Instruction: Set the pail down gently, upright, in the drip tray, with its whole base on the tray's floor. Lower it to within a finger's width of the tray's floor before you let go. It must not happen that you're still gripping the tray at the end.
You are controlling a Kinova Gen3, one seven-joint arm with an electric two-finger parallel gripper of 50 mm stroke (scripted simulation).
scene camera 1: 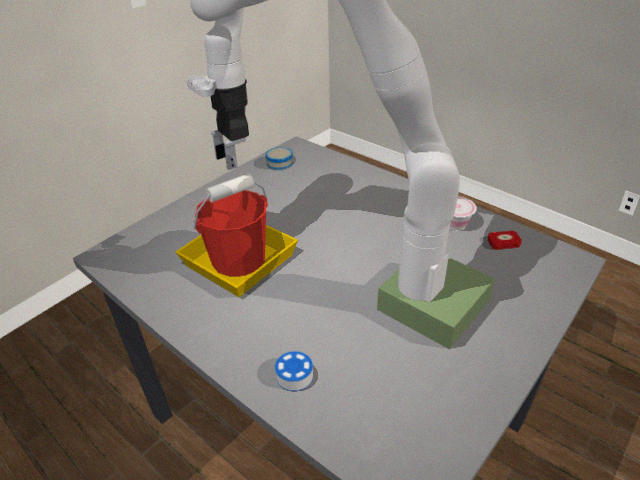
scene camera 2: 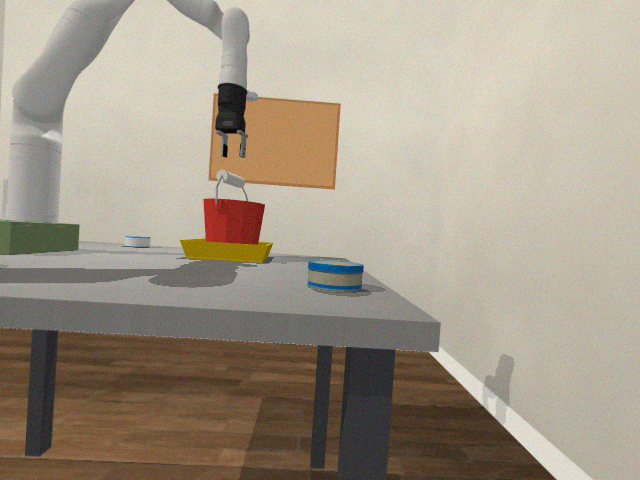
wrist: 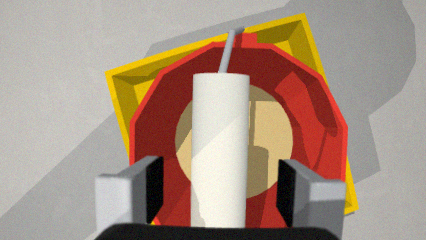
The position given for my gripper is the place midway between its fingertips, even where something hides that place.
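Scene camera 1 gives me a red pail (scene camera 1: 234, 252), a yellow drip tray (scene camera 1: 279, 246) and my own gripper (scene camera 1: 226, 162). The pail is there for me in scene camera 2 (scene camera 2: 230, 221) as well. So is the tray, in scene camera 2 (scene camera 2: 193, 248), and I find my gripper in scene camera 2 (scene camera 2: 233, 156) too. As for the wrist view, the tray appears in the wrist view (wrist: 128, 84), and my gripper can be seen in the wrist view (wrist: 220, 182).
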